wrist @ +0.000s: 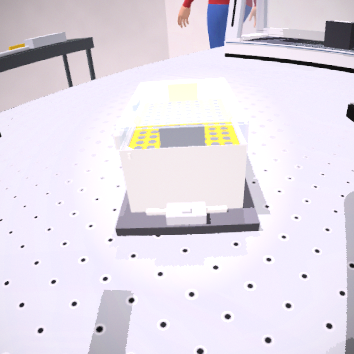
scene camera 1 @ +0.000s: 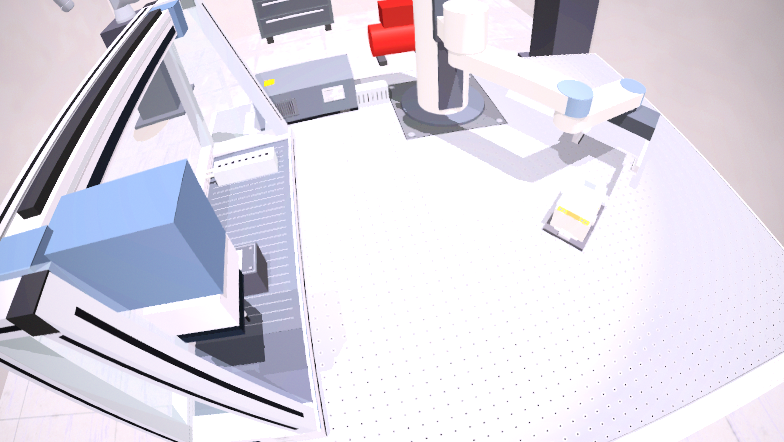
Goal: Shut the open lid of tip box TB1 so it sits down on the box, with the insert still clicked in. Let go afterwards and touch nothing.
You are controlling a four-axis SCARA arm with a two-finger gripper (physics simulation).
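Pixels of known places: gripper, fingertip midpoint: (wrist: 163,93) (scene camera 1: 605,153); arm's base, link origin: (scene camera 1: 442,105).
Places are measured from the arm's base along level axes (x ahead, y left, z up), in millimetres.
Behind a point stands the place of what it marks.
Tip box TB1 (scene camera 1: 572,226) {x 563, y 121, z 50 mm} (wrist: 184,177) {x 482, y 210, z 50 mm} sits upright on a dark holder plate (scene camera 1: 565,237) {x 570, y 106, z 26 mm} (wrist: 188,229) {x 470, y 223, z 17 mm}. Its yellow insert (wrist: 221,135) {x 475, y 174, z 70 mm}, with a grey middle patch, lies level in the box top in the wrist view; the box hides its clips. The clear lid (scene camera 1: 595,170) (wrist: 182,91) {x 528, y 151, z 90 mm} is raised toward the far end of the box in the wrist view. The insert's rear shows pale through it, its near strip shows directly. Glare blurs the lid's exact angle. My gripper (scene camera 1: 636,164) is open and empty, beside the box on its back right side, apart from it. Its fingertips do not show in the wrist view.
The robot column (scene camera 1: 430,71) {x 54, y -52, z 159 mm} stands behind on a dark base plate. A grey case (scene camera 1: 310,85) {x -42, y -375, z 128 mm} and a small white rack (scene camera 1: 373,94) {x -44, y -200, z 52 mm} stand at the back. A framed enclosure with a blue-topped unit (scene camera 1: 137,236) {x 778, y -505, z 495 mm} fills the left. A white clamp (wrist: 186,213) {x 473, y 221, z 29 mm} sits at the holder's near edge.
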